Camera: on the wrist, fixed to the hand. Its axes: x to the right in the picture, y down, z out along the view.
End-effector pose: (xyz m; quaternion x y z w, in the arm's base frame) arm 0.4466 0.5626 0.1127 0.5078 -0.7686 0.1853 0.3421
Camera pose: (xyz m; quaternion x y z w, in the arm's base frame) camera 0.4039 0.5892 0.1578 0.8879 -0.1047 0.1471 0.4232
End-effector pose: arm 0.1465 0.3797 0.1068 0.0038 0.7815 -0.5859 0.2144
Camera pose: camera 0.1257 0.4209 0.0575 0.3550 -0.4880 0.6949 0.3910
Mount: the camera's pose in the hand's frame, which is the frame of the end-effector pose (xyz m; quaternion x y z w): 0.0255 0.0526 -0.0338 0.1825 0.1996 -0.6574 0.7034
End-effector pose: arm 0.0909 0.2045 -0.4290 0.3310 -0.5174 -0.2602 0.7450
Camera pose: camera 0.1336 0.2274 -0.3819 0.7608 -0.0451 -0.5123 0.3958
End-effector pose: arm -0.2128 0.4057 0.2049 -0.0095 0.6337 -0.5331 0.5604
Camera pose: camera -0.2158 0.4353 0.1443 0.2146 -0.4541 0.8609 0.0810
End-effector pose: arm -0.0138 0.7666 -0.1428 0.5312 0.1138 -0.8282 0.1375
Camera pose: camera 0.0231 0.7259 -0.1821 -0.4892 -0.3056 0.5877 0.5674
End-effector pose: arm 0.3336 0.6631 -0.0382 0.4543 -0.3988 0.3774 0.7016
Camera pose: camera 0.3041 0.7150 -0.0066 0.6344 0.2270 -0.0323 0.7382
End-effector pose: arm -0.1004 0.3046 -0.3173 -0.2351 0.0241 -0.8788 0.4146
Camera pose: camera -0.0912 0.2461 -0.3498 -0.0699 0.2152 0.9420 0.2480
